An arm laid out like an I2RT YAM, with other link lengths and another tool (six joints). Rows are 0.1 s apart.
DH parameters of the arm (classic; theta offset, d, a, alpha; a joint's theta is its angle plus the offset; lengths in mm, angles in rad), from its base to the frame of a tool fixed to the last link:
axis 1: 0 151.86 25.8 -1.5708
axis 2: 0 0 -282.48 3.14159
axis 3: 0.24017 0 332.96 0
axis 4: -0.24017 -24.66 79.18 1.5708
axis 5: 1.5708 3.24 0 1.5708
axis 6: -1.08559 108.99 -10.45 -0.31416
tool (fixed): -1.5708 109.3 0 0
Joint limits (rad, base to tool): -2.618..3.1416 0..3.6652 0..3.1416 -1.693..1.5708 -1.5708..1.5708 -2.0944..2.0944
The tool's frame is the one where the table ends.
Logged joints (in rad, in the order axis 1, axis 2, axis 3, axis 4, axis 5, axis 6), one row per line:
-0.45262, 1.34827, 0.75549, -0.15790, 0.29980, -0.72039
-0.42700, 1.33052, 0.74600, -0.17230, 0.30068, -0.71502
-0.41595, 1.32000, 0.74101, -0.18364, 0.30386, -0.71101
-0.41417, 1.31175, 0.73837, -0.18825, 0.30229, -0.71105
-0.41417, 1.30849, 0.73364, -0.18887, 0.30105, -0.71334
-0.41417, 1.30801, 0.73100, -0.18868, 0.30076, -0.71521
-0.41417, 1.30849, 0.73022, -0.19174, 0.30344, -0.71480
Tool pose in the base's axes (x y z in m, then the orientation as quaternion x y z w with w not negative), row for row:
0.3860, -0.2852, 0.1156, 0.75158, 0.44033, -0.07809, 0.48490
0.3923, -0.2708, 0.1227, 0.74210, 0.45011, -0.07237, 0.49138
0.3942, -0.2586, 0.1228, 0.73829, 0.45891, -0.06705, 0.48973
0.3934, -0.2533, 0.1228, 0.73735, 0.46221, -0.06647, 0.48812
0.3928, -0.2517, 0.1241, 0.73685, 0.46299, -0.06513, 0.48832
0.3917, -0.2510, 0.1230, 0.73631, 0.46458, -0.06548, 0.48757
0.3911, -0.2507, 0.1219, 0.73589, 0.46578, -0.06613, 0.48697
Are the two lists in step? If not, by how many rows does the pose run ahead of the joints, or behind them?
The pose runs 1 row behind the joints: the pose in row i belongs to the joints in row i - 1.
